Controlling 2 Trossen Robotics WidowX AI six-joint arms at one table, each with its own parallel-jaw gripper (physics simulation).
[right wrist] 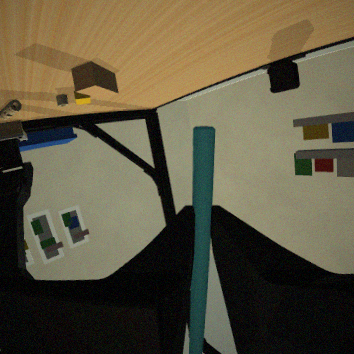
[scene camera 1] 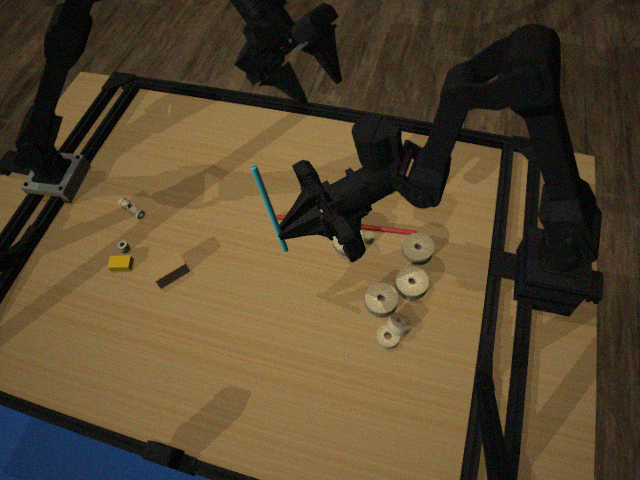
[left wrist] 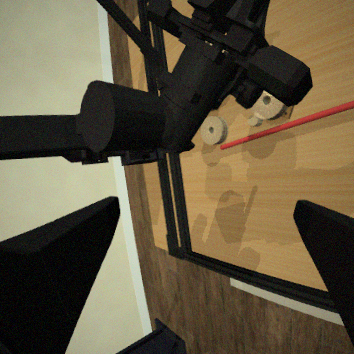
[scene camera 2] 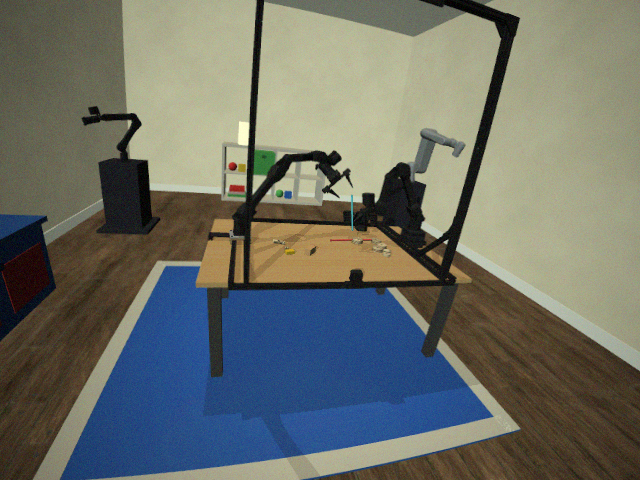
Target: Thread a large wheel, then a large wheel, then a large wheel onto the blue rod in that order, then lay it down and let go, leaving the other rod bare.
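Where they show: left gripper, fingertip midpoint: (scene camera 1: pixel 321 93) (left wrist: pixel 207 206) (scene camera 2: pixel 346 193); right gripper, fingertip midpoint: (right wrist: pixel 201 213) (scene camera 1: pixel 278 235) (scene camera 2: pixel 352 223); left arm's base, link origin: (right wrist: pixel 4 141) (scene camera 1: pixel 52 170) (scene camera 2: pixel 239 233); right arm's base, link origin: (scene camera 1: pixel 560 257) (scene camera 2: pixel 414 229).
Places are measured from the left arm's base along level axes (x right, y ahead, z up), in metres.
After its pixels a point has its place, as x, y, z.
Note:
The blue rod (scene camera 1: pixel 263 193) {0.144, 0.518, 0.205} (scene camera 2: pixel 352 209) {0.146, 0.520, 0.180} (right wrist: pixel 203 170) {0.148, 0.538, 0.089} is bare where it shows and stands nearly upright above the table. My right gripper (scene camera 1: pixel 280 235) {0.150, 0.529, 0.111} (right wrist: pixel 201 213) {0.150, 0.529, 0.111} is shut on it near its lower end. My left gripper (scene camera 1: pixel 322 91) {-0.045, 0.566, 0.219} (scene camera 2: pixel 345 191) {-0.045, 0.566, 0.219} (left wrist: pixel 207 206) {-0.045, 0.566, 0.219} is open and empty, high beyond the table's far edge in scene camera 1. One large wheel (scene camera 1: pixel 408 250) {0.071, 0.732, -0.016} (left wrist: pixel 208 139) {0.043, 0.757, -0.015} lies near the red rod's right end, a second large wheel (scene camera 1: pixel 402 285) {0.142, 0.727, -0.016} below it, and a third (scene camera 1: pixel 371 302) {0.181, 0.680, -0.016} lower left. A fourth wheel (scene camera 1: pixel 338 246) {0.086, 0.609, -0.009} (left wrist: pixel 274 109) {0.048, 0.614, -0.009} is partly hidden under my right gripper.
The bare red rod (scene camera 1: pixel 385 228) {0.024, 0.687, -0.028} (scene camera 2: pixel 338 239) {0.026, 0.528, -0.027} (left wrist: pixel 290 123) {0.024, 0.603, -0.027} lies flat. Two smaller wheels (scene camera 1: pixel 382 341) {0.243, 0.706, -0.024} (scene camera 1: pixel 405 326) {0.215, 0.739, -0.014} lie below the large ones, and a small cylinder (scene camera 1: pixel 368 238) {0.055, 0.659, -0.020} by the red rod. A yellow block (scene camera 1: pixel 119 263) {0.174, 0.218, -0.022}, dark block (scene camera 1: pixel 172 276) {0.184, 0.327, -0.021} and connectors (scene camera 1: pixel 131 208) {0.055, 0.197, -0.018} (scene camera 1: pixel 123 246) {0.140, 0.214, -0.019} lie left.

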